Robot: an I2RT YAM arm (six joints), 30 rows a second.
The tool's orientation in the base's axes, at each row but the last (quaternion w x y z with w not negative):
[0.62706, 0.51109, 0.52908, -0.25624]
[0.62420, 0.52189, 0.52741, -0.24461]
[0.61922, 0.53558, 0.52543, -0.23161]
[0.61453, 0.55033, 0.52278, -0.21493]
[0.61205, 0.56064, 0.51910, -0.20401]
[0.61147, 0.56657, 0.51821, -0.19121]
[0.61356, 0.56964, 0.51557, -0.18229]
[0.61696, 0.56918, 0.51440, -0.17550]
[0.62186, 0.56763, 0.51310, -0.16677]
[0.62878, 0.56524, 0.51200, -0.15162]
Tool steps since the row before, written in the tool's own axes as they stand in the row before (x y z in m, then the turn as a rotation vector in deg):
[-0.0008, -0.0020, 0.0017, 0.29, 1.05, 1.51]
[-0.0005, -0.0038, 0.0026, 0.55, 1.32, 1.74]
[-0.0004, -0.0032, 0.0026, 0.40, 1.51, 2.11]
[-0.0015, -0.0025, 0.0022, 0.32, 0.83, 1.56]
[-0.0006, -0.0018, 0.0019, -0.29, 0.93, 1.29]
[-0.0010, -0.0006, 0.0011, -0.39, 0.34, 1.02]
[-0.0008, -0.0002, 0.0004, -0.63, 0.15, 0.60]
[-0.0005, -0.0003, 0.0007, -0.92, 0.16, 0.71]
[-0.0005, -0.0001, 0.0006, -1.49, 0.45, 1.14]
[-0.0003, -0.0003, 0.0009, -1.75, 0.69, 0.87]
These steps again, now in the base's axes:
[-0.0013, -0.0024, -0.0001, 1.60, -0.95, 0.00]
[-0.0024, -0.0038, -0.0013, 2.01, -1.00, -0.16]
[-0.0018, -0.0035, -0.0013, 2.27, -1.32, 0.01]
[-0.0017, -0.0032, -0.0001, 1.45, -1.06, -0.14]
[-0.0010, -0.0024, -0.0007, 1.19, -0.99, 0.48]
[-0.0004, -0.0015, 0.0004, 0.55, -0.95, 0.32]
[-0.0003, -0.0007, 0.0005, 0.12, -0.72, 0.50]
[-0.0001, -0.0009, 0.0001, 0.06, -0.92, 0.73]
[0.0000, -0.0007, 0.0003, 0.24, -1.42, 1.28]
[0.0001, -0.0010, -0.0001, 0.19, -1.22, 1.67]

